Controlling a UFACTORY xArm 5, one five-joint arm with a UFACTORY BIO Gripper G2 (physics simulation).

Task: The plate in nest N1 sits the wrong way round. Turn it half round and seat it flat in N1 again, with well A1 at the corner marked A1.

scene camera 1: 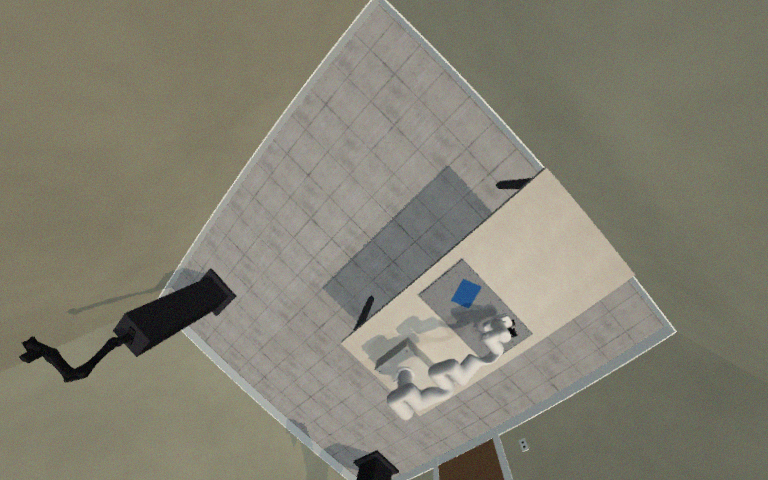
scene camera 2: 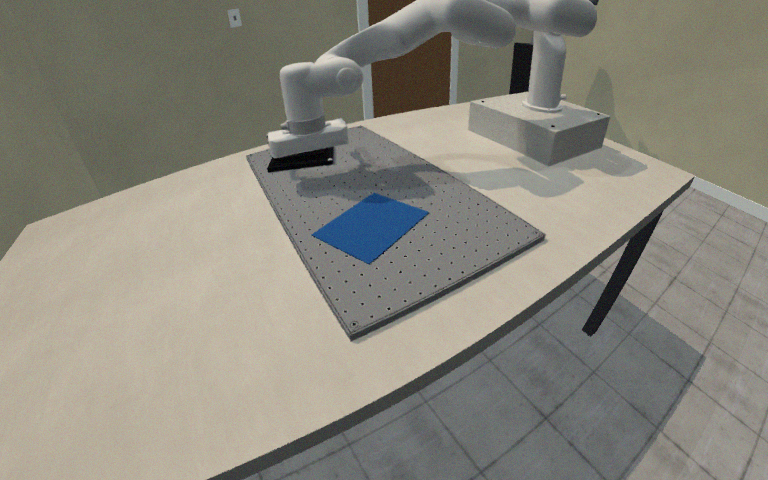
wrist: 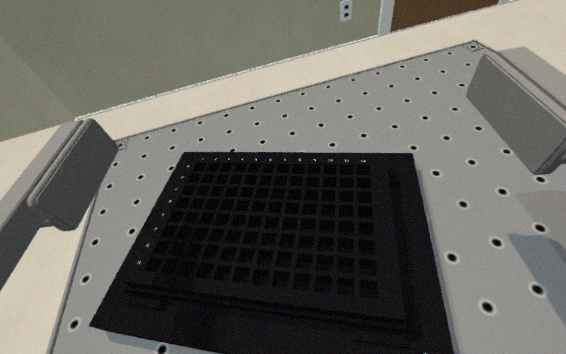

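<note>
The black plate (wrist: pixel 274 226) (scene camera 2: pixel 308 155) lies in the black nest (wrist: pixel 431 295) (scene camera 2: pixel 300 166) (scene camera 1: pixel 513 328). In the wrist view its numbers run along the far edge and its letters down the left, so well A1 is at the far left corner. The nest's A1 mark is not readable; a white speck shows at the frame's bottom edge, near the nest's near right. Whether the plate is fully flat I cannot tell. My gripper (wrist: pixel 297 146) is open and empty above the plate, one finger to each side. In the scene views its body hides the fingertips and part of the nest.
The nest stands on a grey perforated board (scene camera 1: pixel 438 291) (scene camera 2: pixel 481 226) (wrist: pixel 480 210). A flat blue rectangle (scene camera 1: pixel 466 293) (scene camera 2: pixel 370 227) lies on the board, apart from the nest. The arm's grey base block (scene camera 2: pixel 538 135) stands on the table (scene camera 2: pixel 141 316) beside the board.
</note>
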